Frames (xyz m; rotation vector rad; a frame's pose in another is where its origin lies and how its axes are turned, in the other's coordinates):
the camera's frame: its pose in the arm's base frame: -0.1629 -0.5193 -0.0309 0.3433 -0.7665 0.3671
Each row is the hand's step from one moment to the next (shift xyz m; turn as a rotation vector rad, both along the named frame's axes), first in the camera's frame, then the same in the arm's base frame.
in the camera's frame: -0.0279 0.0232 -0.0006 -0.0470 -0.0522 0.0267
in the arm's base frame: -0.0284 0.0153 -0.0167 -0.0243 -0.0667 -0.0247
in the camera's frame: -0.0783 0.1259 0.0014 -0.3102 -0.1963 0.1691
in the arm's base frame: -0.1082 0.0952 -0.0347 -0.2216 -0.3062 -0.1431
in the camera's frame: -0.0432 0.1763 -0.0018 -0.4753 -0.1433 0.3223
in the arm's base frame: -0.1052 0.1479 -0.0031 -0.4472 -0.3573 -0.1508
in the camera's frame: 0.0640 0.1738 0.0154 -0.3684 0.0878 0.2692
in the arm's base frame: -0.0434 0.1592 0.0854 -0.4459 -0.1098 -0.0708
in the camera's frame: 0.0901 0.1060 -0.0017 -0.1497 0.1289 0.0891
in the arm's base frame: 0.0141 0.1118 0.0815 -0.2100 0.0463 -0.0269
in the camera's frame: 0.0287 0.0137 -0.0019 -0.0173 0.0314 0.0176
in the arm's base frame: 0.0142 0.0185 0.0217 -0.0360 0.0168 0.0045
